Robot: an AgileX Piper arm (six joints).
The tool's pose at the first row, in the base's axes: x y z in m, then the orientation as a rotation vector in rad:
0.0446, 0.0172, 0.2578, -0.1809, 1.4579, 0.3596
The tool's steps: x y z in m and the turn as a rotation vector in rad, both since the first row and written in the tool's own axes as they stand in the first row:
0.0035, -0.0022, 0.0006, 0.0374, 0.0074, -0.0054
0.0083, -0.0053, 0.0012, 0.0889, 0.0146, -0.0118
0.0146, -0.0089, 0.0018, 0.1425, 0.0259, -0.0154
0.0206, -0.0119, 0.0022, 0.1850, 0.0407, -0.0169
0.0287, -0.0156, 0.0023, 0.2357, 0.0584, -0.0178
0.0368, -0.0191, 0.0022, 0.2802, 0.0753, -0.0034
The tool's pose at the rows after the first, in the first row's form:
0.0462, 0.0158, 0.2542, -0.1562, 1.4701, 0.3274
0.0482, 0.0137, 0.2492, -0.1207, 1.4836, 0.2838
0.0504, 0.0114, 0.2427, -0.0823, 1.5009, 0.2405
0.0523, 0.0095, 0.2365, -0.0518, 1.5201, 0.2067
0.0542, 0.0071, 0.2282, -0.0146, 1.5425, 0.1669
0.0559, 0.0049, 0.2198, 0.0291, 1.5651, 0.1439

